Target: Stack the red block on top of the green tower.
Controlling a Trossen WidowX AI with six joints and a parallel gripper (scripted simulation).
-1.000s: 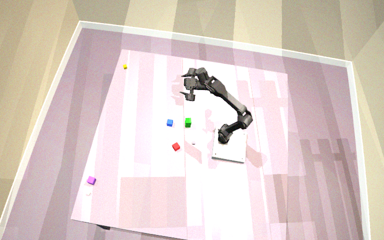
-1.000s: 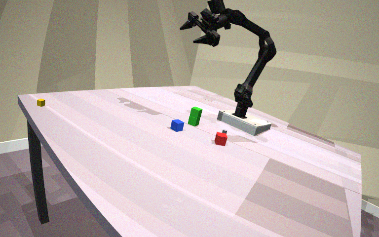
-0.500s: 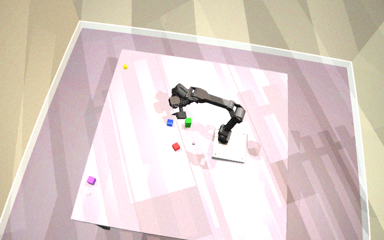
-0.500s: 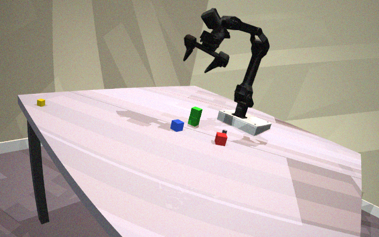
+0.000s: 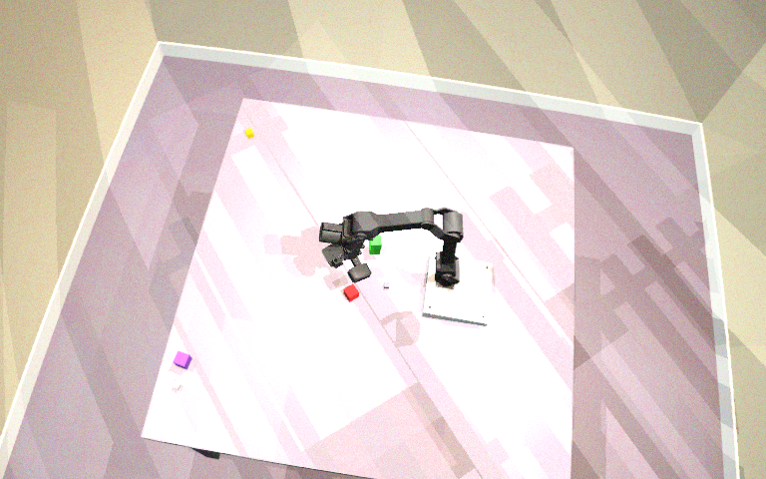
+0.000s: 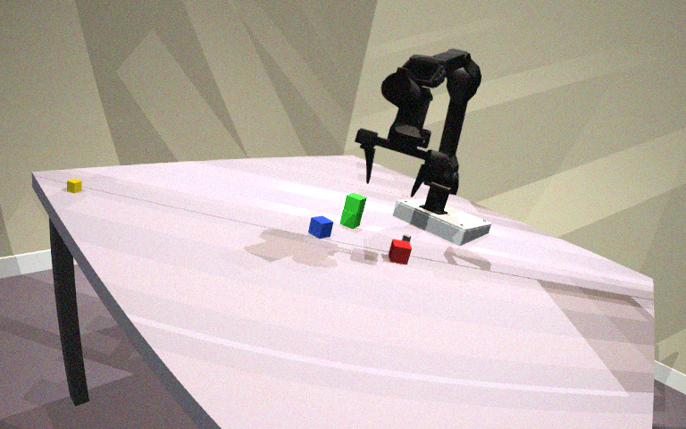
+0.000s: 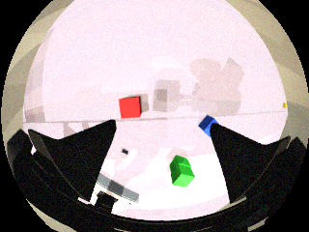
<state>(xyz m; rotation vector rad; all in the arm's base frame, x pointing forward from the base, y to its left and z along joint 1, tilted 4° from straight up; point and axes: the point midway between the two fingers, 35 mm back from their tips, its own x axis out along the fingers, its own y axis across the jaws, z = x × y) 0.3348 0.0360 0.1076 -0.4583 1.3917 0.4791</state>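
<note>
The red block is 120 mm below my gripper tip, 40 mm to the left of it and 30 mm behind it. From my gripper tip the other things lie so: blue block: 120 mm to the right, 120 mm below, 30 mm ahead; then yellow block: 540 mm to the right, 430 mm ahead, 130 mm below; then magenta block: 460 mm ahead, 340 mm to the left, 120 mm below.
</note>
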